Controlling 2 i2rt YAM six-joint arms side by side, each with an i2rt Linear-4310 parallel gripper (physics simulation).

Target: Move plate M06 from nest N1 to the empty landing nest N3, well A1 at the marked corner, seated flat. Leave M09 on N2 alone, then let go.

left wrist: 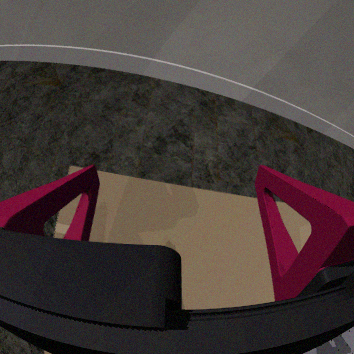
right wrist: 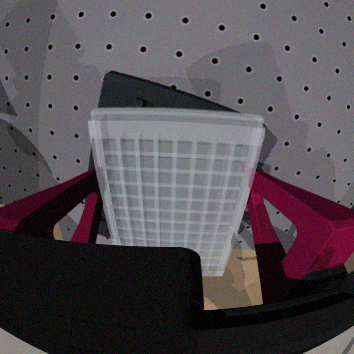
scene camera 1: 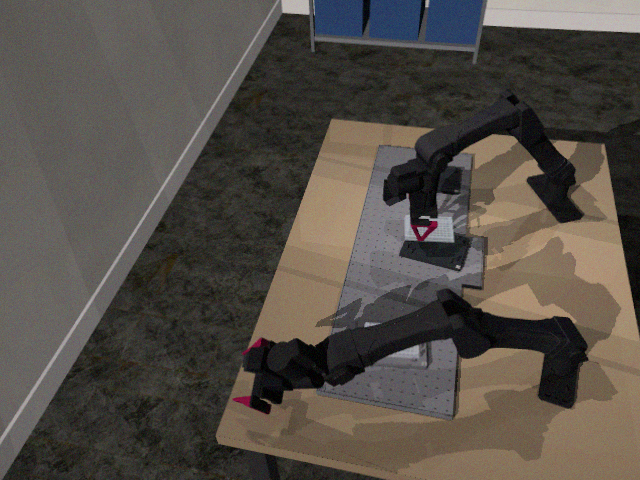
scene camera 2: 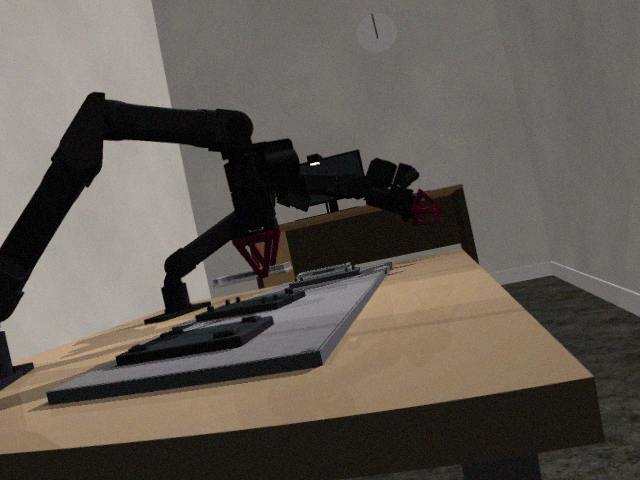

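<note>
Plate M06 (scene camera 1: 445, 228) (scene camera 2: 227, 279) (right wrist: 175, 210), clear with a well grid, is held about level by my right gripper (scene camera 1: 424, 230) (scene camera 2: 262, 272) (right wrist: 174, 175), which is shut on its two sides. It hangs above dark nest N3 (scene camera 1: 434, 254) (scene camera 2: 248, 305) (right wrist: 122, 90). N3 stands turned relative to the plate and has a small pale mark at its lower right corner in scene camera 1. Dark nest N1 (scene camera 1: 453, 180) (scene camera 2: 191, 338) holds no plate. Plate M09 (scene camera 1: 405, 352) (scene camera 2: 330, 270) sits on N2 (scene camera 1: 423, 361) (scene camera 2: 310, 280), partly hidden by my left arm. My left gripper (scene camera 1: 242, 375) (scene camera 2: 431, 209) (left wrist: 176, 173) is open and empty.
The nests stand on a grey perforated board (scene camera 1: 372, 222) (scene camera 2: 330, 320) on the wooden table (scene camera 1: 305, 222) (scene camera 2: 439, 330). My left arm reaches over N2 to the table's left edge in scene camera 1. A shelf with blue bins (scene camera 1: 395, 43) stands behind.
</note>
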